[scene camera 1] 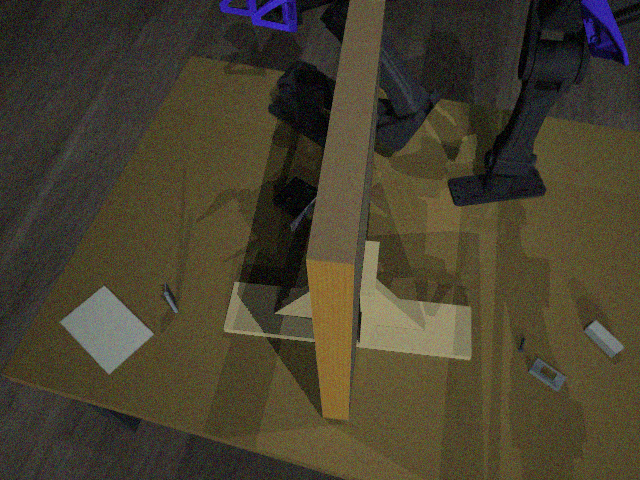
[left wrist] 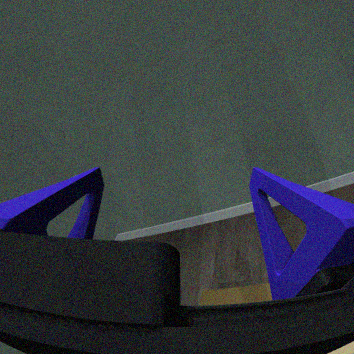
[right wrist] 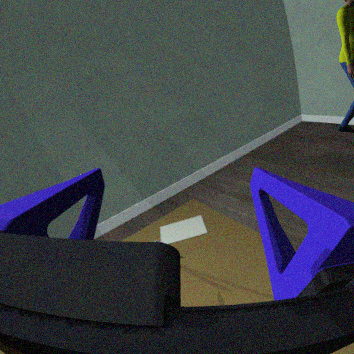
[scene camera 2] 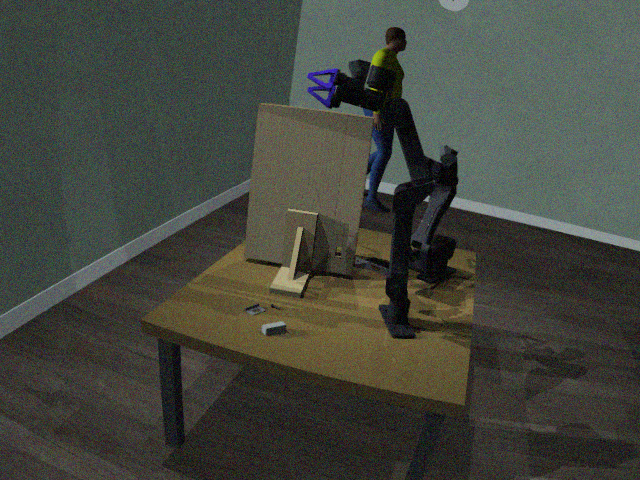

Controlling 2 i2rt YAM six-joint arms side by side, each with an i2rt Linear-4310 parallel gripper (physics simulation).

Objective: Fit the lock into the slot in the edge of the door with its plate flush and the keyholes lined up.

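Frame: origin at the left arm's base, x left, y back, z up, level; centimetres.
Seen in the pictures: left gripper, fingertip midpoint: (left wrist: 176, 175) (scene camera 2: 307, 82); right gripper, fingertip midpoint: (scene camera 1: 235, 13) (right wrist: 176, 175); left arm's base at its link origin: (scene camera 1: 495, 188) (scene camera 2: 395, 322); right arm's base at its link origin: (scene camera 1: 306, 121) (scene camera 2: 436, 274).
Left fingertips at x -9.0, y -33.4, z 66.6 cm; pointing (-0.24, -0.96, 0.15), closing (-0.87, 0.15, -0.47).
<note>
Pixels of each thing's top centre, then the offset from my left fingertips to it. "spot": a spot on its surface instead.
- door at its top centre: (scene camera 1: 351, 109) (scene camera 2: 316, 109) dx -28.1, dy +7.0, dz -10.6 cm
- grey part with an opening, top centre: (scene camera 1: 548, 372) (scene camera 2: 255, 307) dx +5.7, dy -8.4, dz -65.6 cm
- pale block at its top centre: (scene camera 1: 606, 336) (scene camera 2: 274, 324) dx +17.5, dy -3.7, dz -64.4 cm
- white square at a spot on its surface: (scene camera 1: 107, 329) (right wrist: 180, 229) spot: dx -74.0, dy +12.2, dz -66.5 cm
- slim tool at its top centre: (scene camera 1: 166, 288) dx -60.9, dy +15.1, dz -59.0 cm
- tiny dark piece at its top centre: (scene camera 1: 523, 343) dx +3.0, dy -2.4, dz -65.6 cm
The door (scene camera 1: 343, 155) (scene camera 2: 310, 175) stands upright on a pale wooden stand. A small hole (scene camera 2: 339, 252) shows low in its face; the edge slot cannot be made out. A grey part with an opening (scene camera 1: 546, 374) (scene camera 2: 254, 309) and a pale block (scene camera 1: 603, 338) (scene camera 2: 273, 328) lie on the table at the door's right in scene camera 1; which is the lock is unclear. My left gripper (scene camera 2: 308, 83) (left wrist: 176, 175) is open, empty and raised above the door's height in scene camera 2. My right gripper (scene camera 1: 236, 14) (right wrist: 176, 175) is open, empty and away from these parts.
The stand (scene camera 1: 413, 330) (scene camera 2: 289, 281) spreads both sides of the door. A white square (scene camera 1: 107, 329) (right wrist: 183, 229) and a slim tool (scene camera 1: 169, 298) lie left in scene camera 1. A tiny dark piece (scene camera 1: 521, 344) lies by the grey part. A person (scene camera 2: 385, 67) stands behind the table.
</note>
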